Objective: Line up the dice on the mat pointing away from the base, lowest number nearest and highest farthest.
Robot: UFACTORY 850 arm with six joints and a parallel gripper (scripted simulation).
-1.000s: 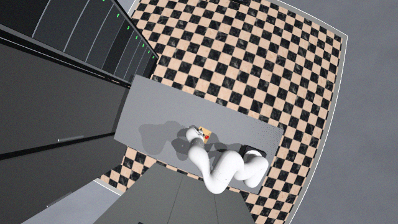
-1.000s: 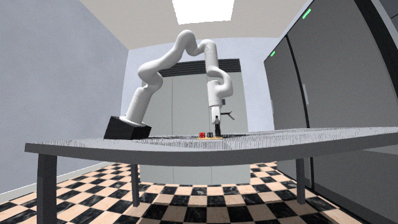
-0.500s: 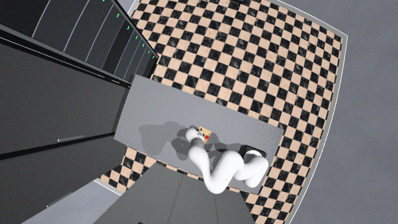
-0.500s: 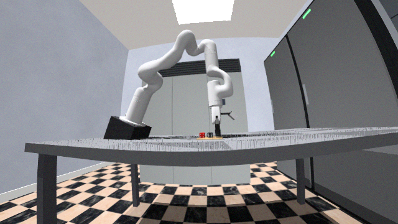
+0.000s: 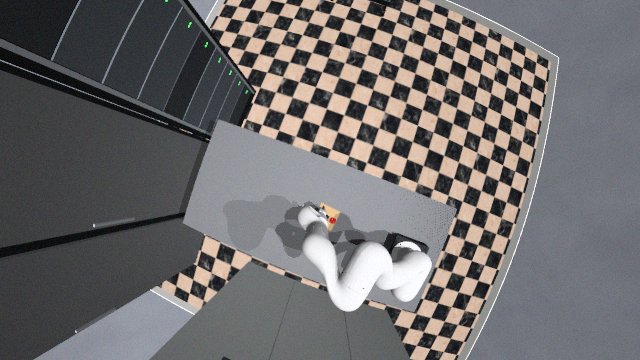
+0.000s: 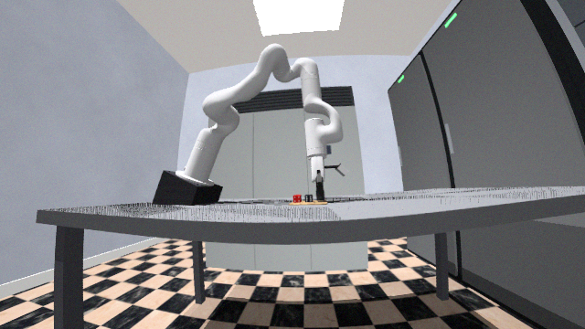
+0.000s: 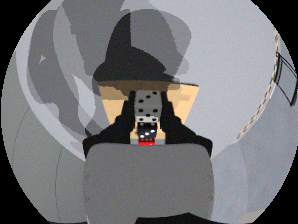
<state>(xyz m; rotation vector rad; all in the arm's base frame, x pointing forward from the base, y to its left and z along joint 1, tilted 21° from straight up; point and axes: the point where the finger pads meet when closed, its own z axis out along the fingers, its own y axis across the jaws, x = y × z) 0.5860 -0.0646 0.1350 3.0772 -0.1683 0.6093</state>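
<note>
Right now my hand is 1 cm above the white die. The rest, counted from my hand: tan mat 5 cm behind, 1 cm to the left, 3 cm below; then red die 9 cm behind, 1 cm to the left, 1 cm below; then black die 5 cm behind, 1 cm to the left, 1 cm below.
</note>
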